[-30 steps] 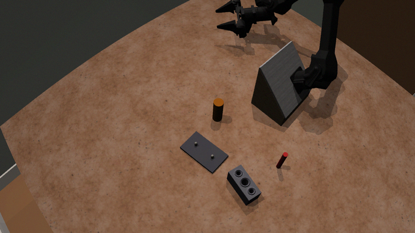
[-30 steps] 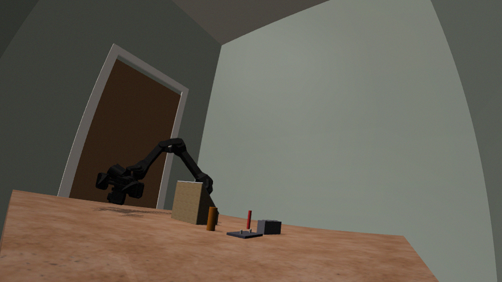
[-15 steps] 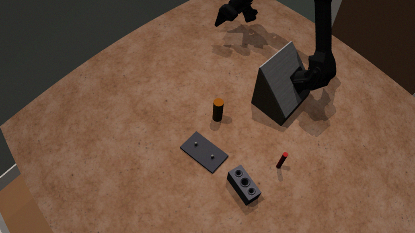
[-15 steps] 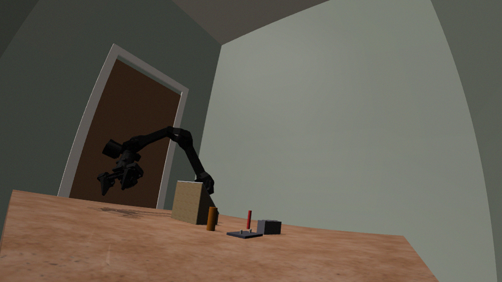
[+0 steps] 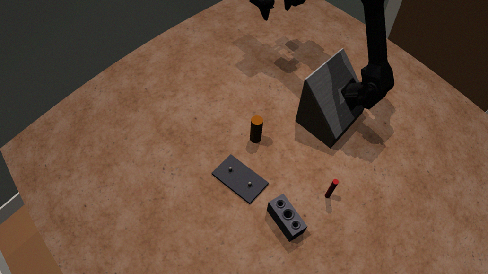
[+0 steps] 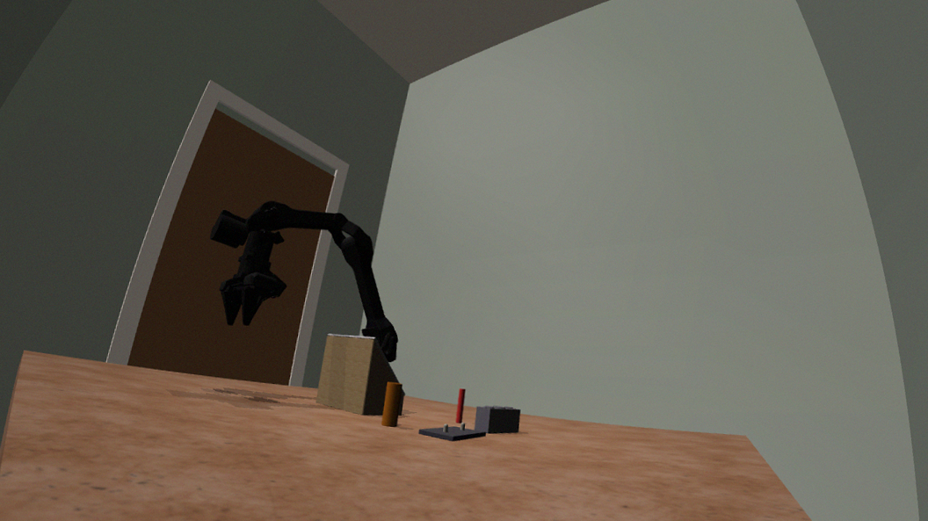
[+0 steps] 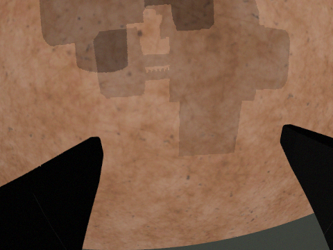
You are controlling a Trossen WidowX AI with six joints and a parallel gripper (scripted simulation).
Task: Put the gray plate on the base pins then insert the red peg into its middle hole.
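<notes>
My gripper tip is now 420 mm short of the gray plate, 380 mm to the right of it and 110 mm above it. From my gripper tip the other things lie so: dark base (410 mm ahead, 230 mm to the left, 140 mm below); orange cylinder (300 mm ahead, 180 mm to the left, 100 mm below); red peg (300 mm ahead, 420 mm to the left, 100 mm below).
</notes>
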